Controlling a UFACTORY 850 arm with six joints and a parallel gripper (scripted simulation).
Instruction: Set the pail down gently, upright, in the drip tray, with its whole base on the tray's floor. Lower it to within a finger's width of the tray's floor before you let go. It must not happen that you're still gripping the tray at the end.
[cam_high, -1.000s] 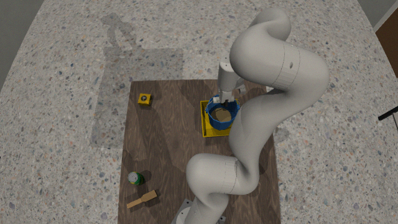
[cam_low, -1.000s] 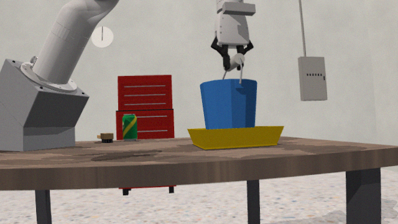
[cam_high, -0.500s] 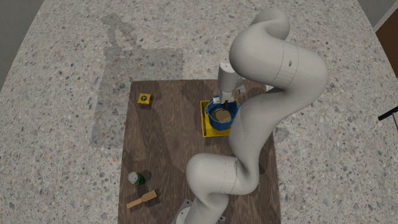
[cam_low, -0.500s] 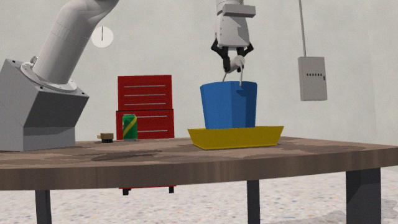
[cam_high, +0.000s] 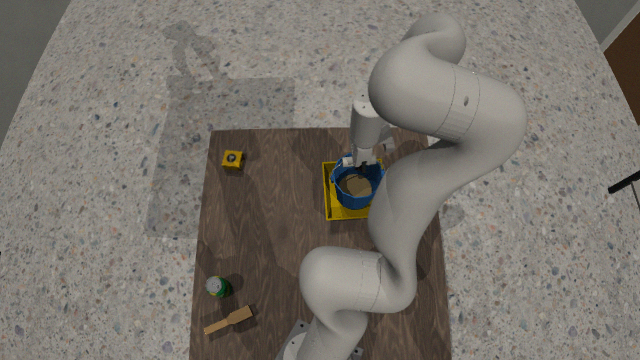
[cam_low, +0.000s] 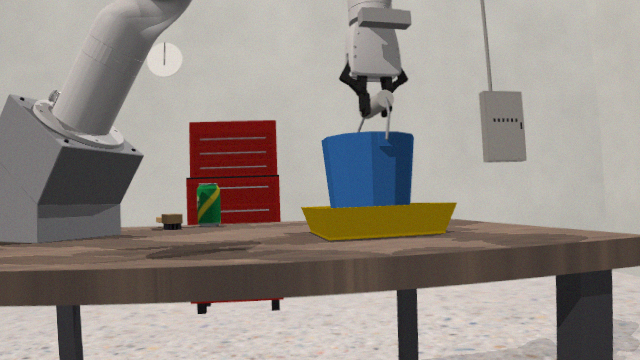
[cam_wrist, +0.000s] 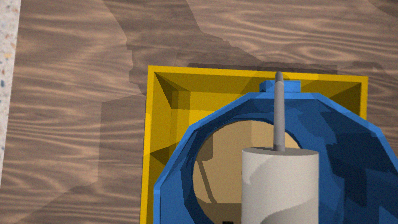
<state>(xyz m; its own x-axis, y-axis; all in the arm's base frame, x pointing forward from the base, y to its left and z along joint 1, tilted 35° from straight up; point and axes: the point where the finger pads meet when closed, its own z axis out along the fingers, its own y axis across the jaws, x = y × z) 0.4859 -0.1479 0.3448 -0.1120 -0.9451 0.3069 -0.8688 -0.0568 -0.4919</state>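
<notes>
Now: the pail handle 10 mm behind my hand and 30 mm below it. From my hand the other things lie so: yellow drip tray 20 mm behind, 220 mm below; then blue pail 10 mm behind, 90 mm below.
</notes>
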